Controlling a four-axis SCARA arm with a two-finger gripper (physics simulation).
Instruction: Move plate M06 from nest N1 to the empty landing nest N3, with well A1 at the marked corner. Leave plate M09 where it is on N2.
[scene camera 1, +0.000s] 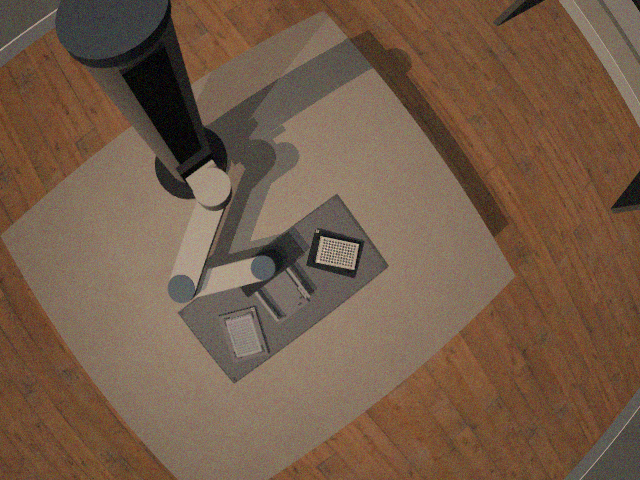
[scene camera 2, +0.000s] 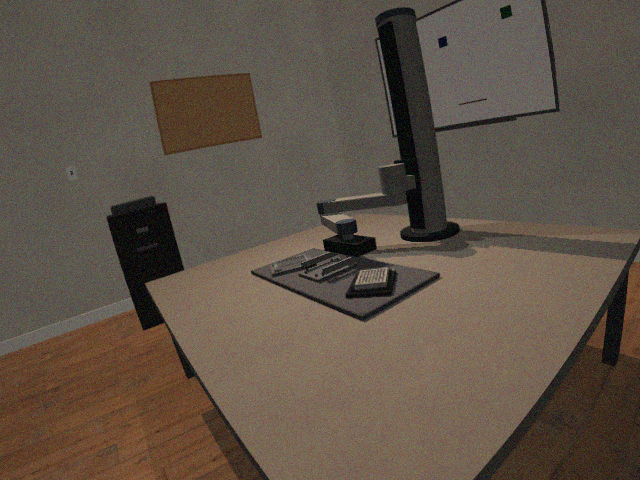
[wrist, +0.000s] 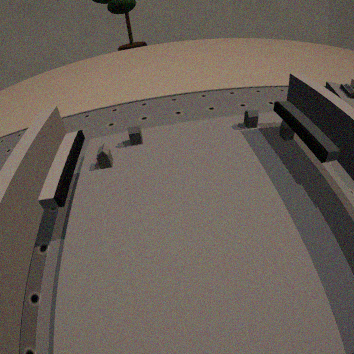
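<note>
My gripper (scene camera 1: 284, 295) (scene camera 2: 327, 265) (wrist: 179, 99) is open and empty, low over the middle nest (scene camera 1: 285, 301) (wrist: 185, 225), one finger along each side. That nest holds no plate, and its small corner posts show in the wrist view. The right finger's pad is close to the right posts. A pale plate (scene camera 1: 244, 334) lies in the left grey nest (scene camera 1: 262, 338). A cream plate with dark wells (scene camera 1: 338, 252) (scene camera 2: 372, 277) sits in the black nest (scene camera 1: 315, 263) (scene camera 2: 356, 295) on the right. No labels can be read, so I cannot tell M06 from M09.
The nests stand on a grey perforated board (scene camera 1: 232, 369) (scene camera 2: 364, 314) (wrist: 178, 113) on a beige table (scene camera 1: 361, 361) (scene camera 2: 361, 387). The arm's dark column (scene camera 1: 155, 98) (scene camera 2: 423, 129) stands behind it. Part of another object shows at the wrist view's upper right edge.
</note>
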